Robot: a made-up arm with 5 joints.
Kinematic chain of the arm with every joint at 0, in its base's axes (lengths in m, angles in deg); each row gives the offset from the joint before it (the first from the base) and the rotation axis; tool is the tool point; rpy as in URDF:
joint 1: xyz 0 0 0.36 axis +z
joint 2: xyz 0 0 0 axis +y
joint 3: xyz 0.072 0 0.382 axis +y
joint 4: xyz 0.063 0 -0.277 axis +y
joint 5: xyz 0.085 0 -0.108 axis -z
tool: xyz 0 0 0 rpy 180 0 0
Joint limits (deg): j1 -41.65..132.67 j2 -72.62..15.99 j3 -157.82..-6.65 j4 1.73..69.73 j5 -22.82..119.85
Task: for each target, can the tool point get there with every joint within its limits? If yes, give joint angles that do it. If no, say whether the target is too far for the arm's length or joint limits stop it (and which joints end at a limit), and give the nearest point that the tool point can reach.
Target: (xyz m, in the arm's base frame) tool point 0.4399 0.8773 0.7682
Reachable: no: too far | nearest point 0.2666 0.5317 0.7391 | short by 0.388 m
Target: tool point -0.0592 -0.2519 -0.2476
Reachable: no: joint limits stop it (at a limit: joint 1, joint 2, joint 3) | nearest point 0.1328 -0.1181 0.2871 | short by 0.584 m
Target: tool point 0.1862 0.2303 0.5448
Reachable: yes | joints 51.05 -19.30 -38.96 57.86 78.56
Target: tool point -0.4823 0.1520 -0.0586
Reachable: no: joint limits stop it (at a limit: joint 1, joint 2) | nearest point -0.2114 0.2293 0.3089 | short by 0.463 m
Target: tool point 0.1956 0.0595 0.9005
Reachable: yes | joints 16.91 -36.11 -62.22 7.27 0.20
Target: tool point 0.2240 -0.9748 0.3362
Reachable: no: too far | nearest point 0.1644 -0.7153 0.6781 | short by 0.433 m
